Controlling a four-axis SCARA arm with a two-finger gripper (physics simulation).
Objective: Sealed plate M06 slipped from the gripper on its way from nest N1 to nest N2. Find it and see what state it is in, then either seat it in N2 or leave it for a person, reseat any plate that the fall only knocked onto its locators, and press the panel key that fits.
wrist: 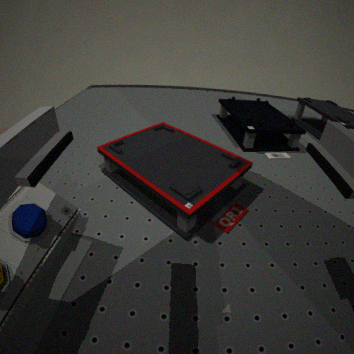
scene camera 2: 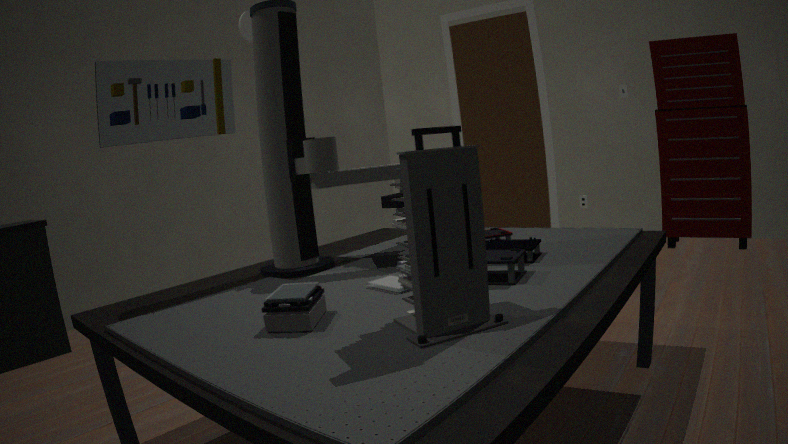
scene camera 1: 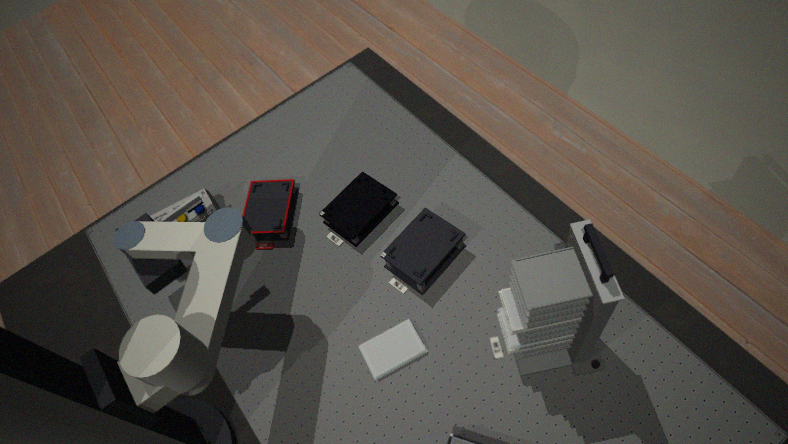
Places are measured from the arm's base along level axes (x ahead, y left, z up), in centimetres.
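Pixels of known places: gripper, fingertip midpoint: (wrist: 193,123); arm's base at its link origin: (scene camera 2: 297,269).
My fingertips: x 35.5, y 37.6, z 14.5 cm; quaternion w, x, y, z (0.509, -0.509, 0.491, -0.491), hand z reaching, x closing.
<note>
For each thing: its top centre in the pictures, then the offset to it from my fingertips. "spot": a spot on its surface instead.
- red-edged nest QR1 at its top centre: (wrist: 171,149) (scene camera 1: 266,204) (scene camera 2: 482,231) dx +11.8, dy +1.8, dz -8.6 cm
- Nest N2 at its top centre: (wrist: 259,107) (scene camera 1: 356,201) (scene camera 2: 509,240) dx +29.8, dy -14.4, dz -7.9 cm
- dark grey nest at its top centre: (scene camera 1: 422,242) (scene camera 2: 488,252) (wrist: 336,108) dx +34.0, dy -35.2, dz -6.7 cm
- white plate at its top centre: (scene camera 1: 392,347) (scene camera 2: 394,281) dx +14.1, dy -48.3, dz -11.8 cm
- yellow key at a spot on its surface: (scene camera 1: 181,218) spot: dx -7.4, dy +11.8, dz -6.3 cm
- small box-shaped device at a spot on its surface: (scene camera 2: 295,319) spot: dx +17.3, dy -83.9, dz -10.3 cm
My gripper (wrist: 193,123) is open and empty; its fingers stand wide on both sides of the wrist view. The arm partly hides it in scene camera 1. Ahead of it stands the red-edged nest QR1 (scene camera 1: 269,205) (wrist: 172,162), with bare corner locators. Nest N2 (scene camera 1: 359,206) (wrist: 260,116), black, stands beyond it, with no plate visible on it. The dark grey nest (scene camera 1: 423,248) (wrist: 330,109) beside it is bare too. A white plate (scene camera 1: 393,349) (scene camera 2: 387,284) lies flat on the bench; no label is readable. A key panel shows its blue key (scene camera 1: 199,209) (wrist: 29,220) and yellow key (scene camera 1: 181,218).
A tall rack (scene camera 2: 445,242) with a black handle holds a stack of plates (scene camera 1: 551,278); some white ones stick out at the side. A small box-shaped device (scene camera 2: 295,319) stands near the front left of the bench. The arm's column (scene camera 2: 278,132) rises at the back.
</note>
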